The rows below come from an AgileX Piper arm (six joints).
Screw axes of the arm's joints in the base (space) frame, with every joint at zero. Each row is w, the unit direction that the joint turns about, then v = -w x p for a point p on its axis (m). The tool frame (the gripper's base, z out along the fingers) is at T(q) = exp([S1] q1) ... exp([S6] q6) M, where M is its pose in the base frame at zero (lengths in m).
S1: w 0 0 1 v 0 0 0
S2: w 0 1 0 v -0.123 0 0
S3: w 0 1 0 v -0.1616 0 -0.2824
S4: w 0.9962 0 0.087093 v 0 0.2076 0
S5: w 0 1 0 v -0.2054 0 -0.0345
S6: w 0.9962 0 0.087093 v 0 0.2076 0
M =
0.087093 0 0.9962 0.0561
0 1 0 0
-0.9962 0 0.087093 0.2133
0 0 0 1
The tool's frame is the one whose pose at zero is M.
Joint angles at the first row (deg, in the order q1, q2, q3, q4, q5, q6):
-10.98 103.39 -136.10 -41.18 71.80 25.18
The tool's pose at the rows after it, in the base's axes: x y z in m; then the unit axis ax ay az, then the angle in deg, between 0 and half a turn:
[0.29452 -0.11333 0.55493 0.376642 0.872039 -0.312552 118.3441]
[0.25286 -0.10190 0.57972 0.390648 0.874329 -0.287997 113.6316]
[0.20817 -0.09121 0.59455 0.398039 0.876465 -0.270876 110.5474]
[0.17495 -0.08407 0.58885 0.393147 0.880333 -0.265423 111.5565]
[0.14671 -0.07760 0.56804 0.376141 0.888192 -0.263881 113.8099]
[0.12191 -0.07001 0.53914 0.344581 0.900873 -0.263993 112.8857]
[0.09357 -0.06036 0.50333 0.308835 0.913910 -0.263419 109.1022]
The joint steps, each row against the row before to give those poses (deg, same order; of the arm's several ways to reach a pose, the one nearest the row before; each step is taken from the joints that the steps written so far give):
0.01 -5.46 0.00 1.65 0.70 0.00
0.11 -6.22 1.24 2.35 0.11 0.00
0.00 -7.47 4.26 1.70 0.00 -0.11
0.00 -7.64 8.76 0.62 0.00 0.00
0.00 -8.63 12.53 0.49 -1.44 0.01
0.00 -9.55 14.63 0.69 -5.92 0.00
0.00 -10.97 15.51 0.52 -8.38 0.10

